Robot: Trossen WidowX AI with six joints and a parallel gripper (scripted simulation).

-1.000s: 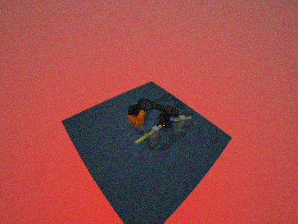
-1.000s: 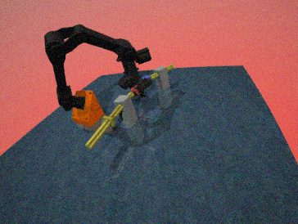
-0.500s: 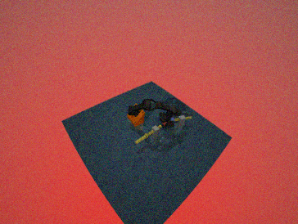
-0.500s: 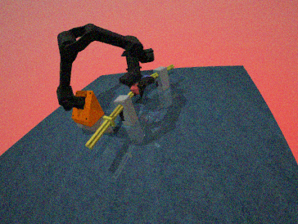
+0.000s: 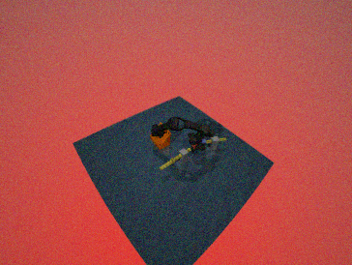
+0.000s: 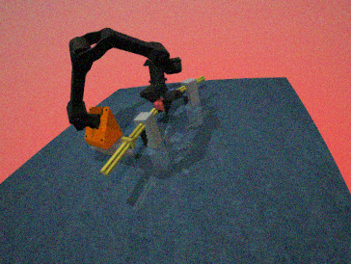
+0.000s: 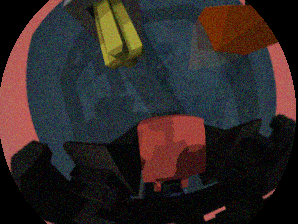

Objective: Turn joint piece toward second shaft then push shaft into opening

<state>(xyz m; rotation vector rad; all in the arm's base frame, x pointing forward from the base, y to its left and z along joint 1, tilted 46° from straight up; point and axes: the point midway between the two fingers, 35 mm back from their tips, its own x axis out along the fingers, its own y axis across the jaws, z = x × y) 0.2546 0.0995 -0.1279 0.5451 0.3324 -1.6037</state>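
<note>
Right now the red square joint piece is 1 cm to the left of my gripper tip and 4 cm above it.
</note>
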